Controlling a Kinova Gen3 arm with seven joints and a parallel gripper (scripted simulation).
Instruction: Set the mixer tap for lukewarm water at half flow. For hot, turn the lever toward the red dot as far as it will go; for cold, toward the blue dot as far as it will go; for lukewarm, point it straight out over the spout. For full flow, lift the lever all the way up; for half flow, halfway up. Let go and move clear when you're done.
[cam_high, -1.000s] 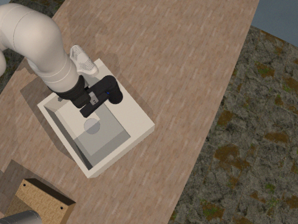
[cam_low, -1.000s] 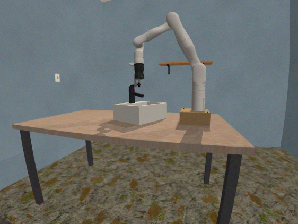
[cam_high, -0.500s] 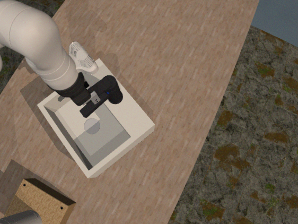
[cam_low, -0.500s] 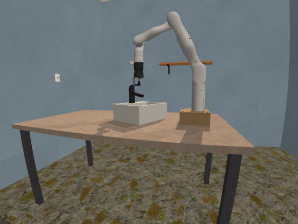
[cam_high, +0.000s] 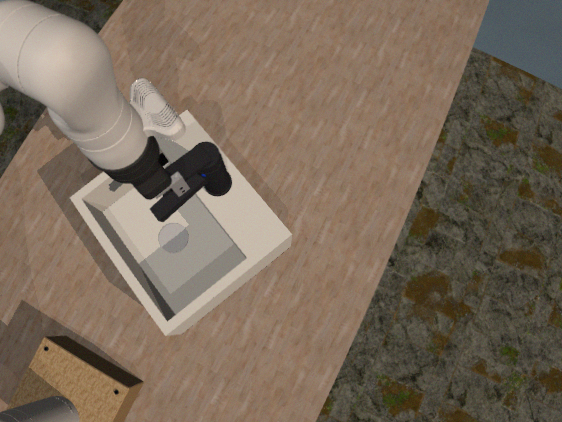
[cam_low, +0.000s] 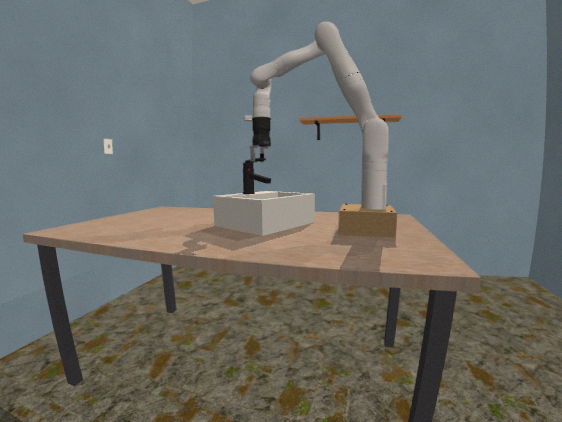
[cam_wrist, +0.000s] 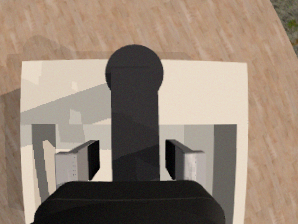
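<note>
The lever is 2 cm ahead of my hand, 1 cm to the right of it and 1 cm below it. Round my hand: white sink basin 25 cm below, 5 cm behind, 1 cm to the left; then black mixer tap 6 cm below, 4 cm ahead, 1 cm to the right.
</note>
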